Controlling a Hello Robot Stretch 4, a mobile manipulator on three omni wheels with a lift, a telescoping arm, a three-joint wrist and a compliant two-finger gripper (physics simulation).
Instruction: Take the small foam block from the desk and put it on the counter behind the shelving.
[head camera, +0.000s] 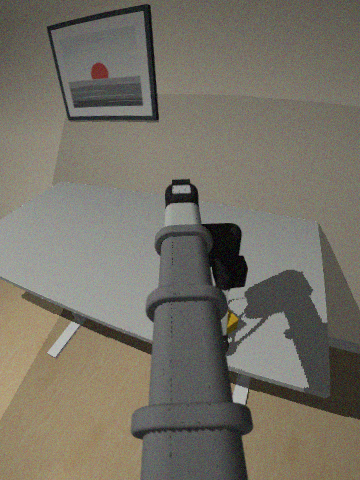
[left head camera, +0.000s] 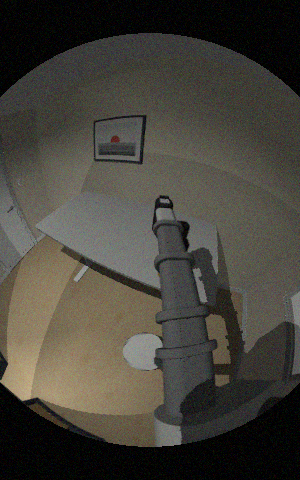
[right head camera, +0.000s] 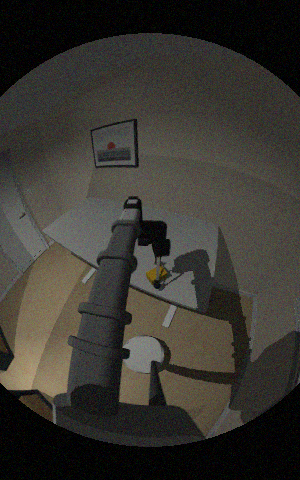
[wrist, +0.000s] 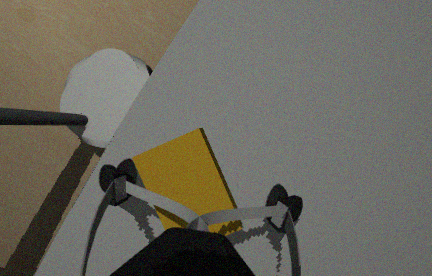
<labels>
My gripper (wrist: 202, 187): 25 cm from the lens. A yellow foam block (wrist: 185, 169): 21 cm from the lens. A grey desk (wrist: 325, 105) is 27 cm from the lens. The marked spots on the grey desk and the yellow foam block are 15 cm apart.
</labels>
